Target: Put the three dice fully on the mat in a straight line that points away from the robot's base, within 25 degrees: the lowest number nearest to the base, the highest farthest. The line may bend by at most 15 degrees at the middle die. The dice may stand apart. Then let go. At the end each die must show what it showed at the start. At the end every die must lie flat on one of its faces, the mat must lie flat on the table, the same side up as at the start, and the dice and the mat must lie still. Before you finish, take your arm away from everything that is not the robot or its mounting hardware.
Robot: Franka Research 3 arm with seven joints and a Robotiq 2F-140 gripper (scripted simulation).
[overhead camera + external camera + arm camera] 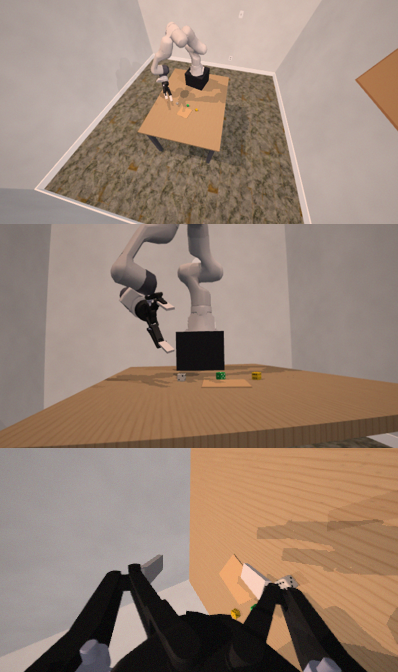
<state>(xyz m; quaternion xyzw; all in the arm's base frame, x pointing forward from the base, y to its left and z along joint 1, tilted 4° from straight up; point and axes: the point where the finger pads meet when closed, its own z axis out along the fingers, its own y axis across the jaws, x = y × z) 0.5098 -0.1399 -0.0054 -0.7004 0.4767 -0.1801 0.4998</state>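
Now: hand 9 cm past the white die, 3 cm to the right of it and 16 cm above it. From my hand the other things lie so: tan mat 17 cm to the left, 17 cm below; then green die 10 cm behind, 18 cm to the left, 16 cm below; then yellow die 8 cm behind, 30 cm to the left, 16 cm below.
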